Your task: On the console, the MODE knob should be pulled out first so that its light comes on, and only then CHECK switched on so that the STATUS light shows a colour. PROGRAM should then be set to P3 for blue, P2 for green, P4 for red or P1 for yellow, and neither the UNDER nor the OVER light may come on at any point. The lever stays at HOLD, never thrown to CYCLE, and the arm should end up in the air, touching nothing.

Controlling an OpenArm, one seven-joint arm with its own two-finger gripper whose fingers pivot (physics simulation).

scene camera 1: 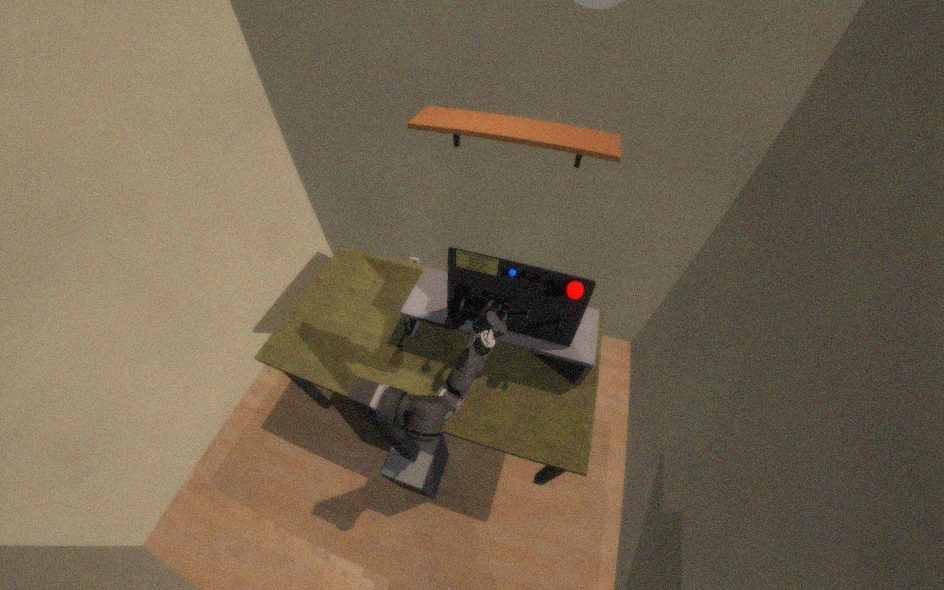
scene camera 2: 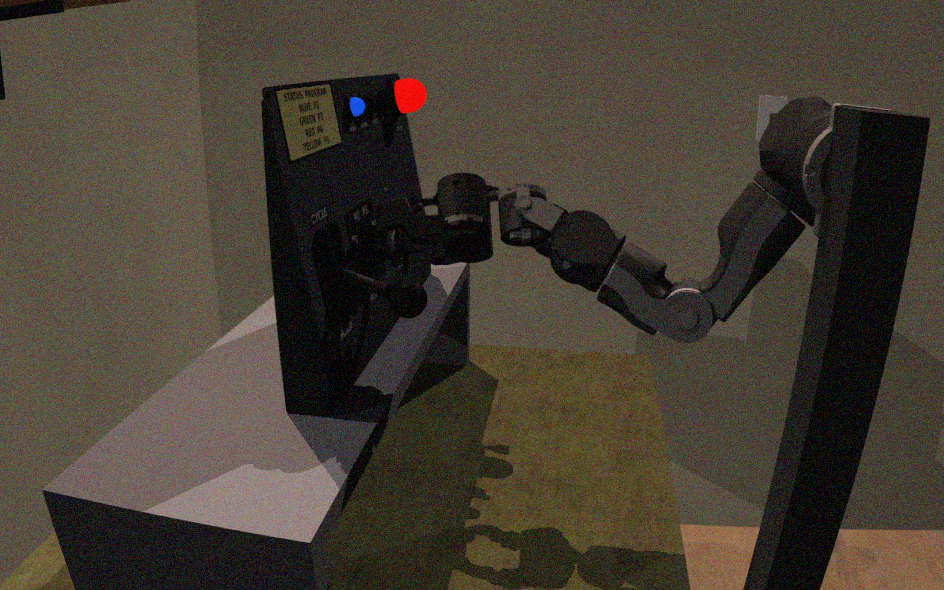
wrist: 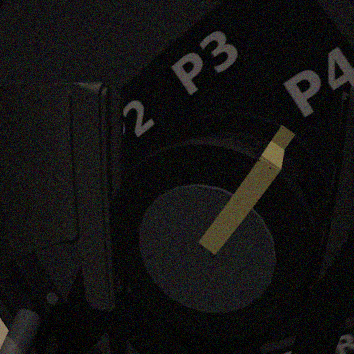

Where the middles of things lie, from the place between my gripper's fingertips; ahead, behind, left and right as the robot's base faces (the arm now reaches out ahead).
Labels:
My gripper is now 2 cm short of the dark console [scene camera 2: 334, 150], 6 cm to the left of it and 2 cm below it. Also, from my hand: lever [scene camera 2: 408, 299] 3 cm behind, 12 cm to the left, 3 cm below.

